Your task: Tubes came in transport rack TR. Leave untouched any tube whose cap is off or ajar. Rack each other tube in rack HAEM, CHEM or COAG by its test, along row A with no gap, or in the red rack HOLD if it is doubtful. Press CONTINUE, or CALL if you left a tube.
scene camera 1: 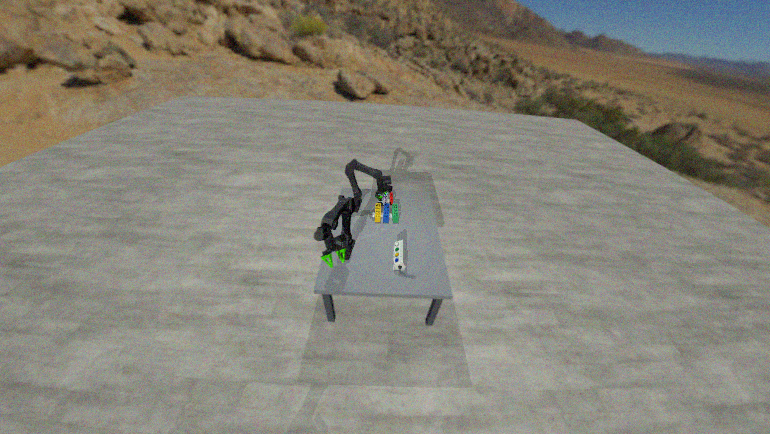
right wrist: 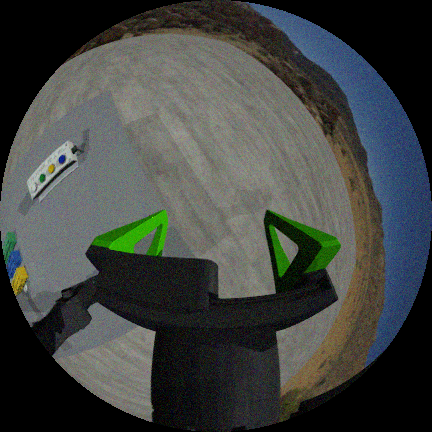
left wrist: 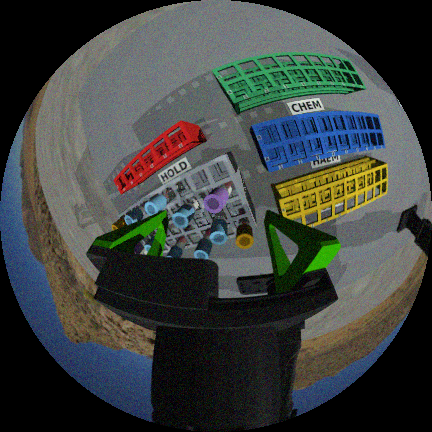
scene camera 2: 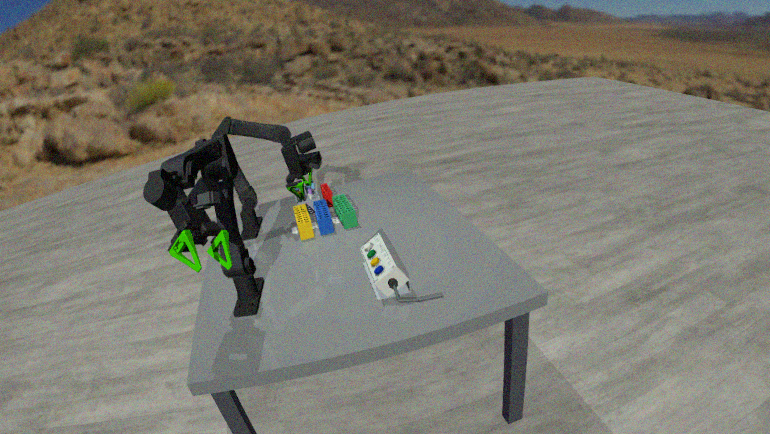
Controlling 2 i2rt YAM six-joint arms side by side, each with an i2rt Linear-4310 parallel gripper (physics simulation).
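Places are measured from the left arm's base along level axes (x right, y ahead, z up), in millimetres.
Where they show: left gripper, fingertip midpoint: (scene camera 1: 382, 197) (left wrist: 215, 215) (scene camera 2: 305, 192); right gripper, fingertip midpoint: (scene camera 1: 337, 264) (right wrist: 215, 214) (scene camera 2: 215, 269); left arm's base, origin of the base link: (scene camera 1: 356, 205) (scene camera 2: 251, 229); right arm's base, origin of the base link: (scene camera 1: 347, 249) (right wrist: 86, 292) (scene camera 2: 249, 297).
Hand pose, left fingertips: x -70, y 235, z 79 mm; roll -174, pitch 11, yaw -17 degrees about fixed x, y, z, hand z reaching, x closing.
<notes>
Things, the pixels of their top centre, and the offset from my left fingertips. "spot": a spot on its surface instead. Level surfaces: height alone.
- grey transport rack, surface spot: (left wrist: 229, 163) spot: dx +21, dy +40, dz -23 mm
- tube with a purple cap, middle of its top: (left wrist: 218, 205) dx +10, dy +16, dz +16 mm
- amber-capped tube, middle of its top: (left wrist: 241, 245) dx +20, dy -26, dz +16 mm
- red rack, middle of its top: (left wrist: 141, 162) (scene camera 2: 325, 188) dx -75, dy +74, dz -22 mm
- green rack, middle of its top: (left wrist: 307, 66) (scene camera 2: 342, 203) (scene camera 1: 395, 210) dx +136, dy +136, dz -22 mm
- blue rack, middle of its top: (left wrist: 341, 131) (scene camera 2: 321, 208) (scene camera 1: 386, 210) dx +152, dy +59, dz -22 mm
- yellow rack, middle of its top: (left wrist: 351, 194) (scene camera 2: 301, 213) (scene camera 1: 378, 209) dx +163, dy -14, dz -22 mm
- white button panel, middle of its top: (scene camera 2: 380, 249) (right wrist: 43, 164) (scene camera 1: 400, 250) dx +621, dy +227, dz +5 mm
- grey table, its level: dz -79 mm
My left gripper (left wrist: 215, 215) (scene camera 2: 299, 189) is open above the grey transport rack (left wrist: 229, 163). A tube with a purple cap (left wrist: 215, 202) stands between and below its fingertips. Tubes with light blue caps stand around it, and an amber-capped tube (left wrist: 244, 240) stands at the near side. The left finger hides some tubes; cap seating and tube labels are too small to tell. The red rack (left wrist: 196, 132) (scene camera 2: 327, 195), green rack (left wrist: 241, 106) (scene camera 2: 349, 219), blue rack (left wrist: 260, 146) (scene camera 2: 326, 227) and yellow rack (scene camera 2: 306, 232) show no tubes. My right gripper (right wrist: 215, 214) (scene camera 2: 213, 268) is open and empty.
HOLD, CHEM and HAEM signs lie beside the racks. A white button panel (scene camera 1: 401, 258) (right wrist: 69, 150) with a cable stands on the grey table (scene camera 1: 372, 280) (scene camera 2: 334, 328). The right gripper is off at the table's left side in scene camera 2.
</notes>
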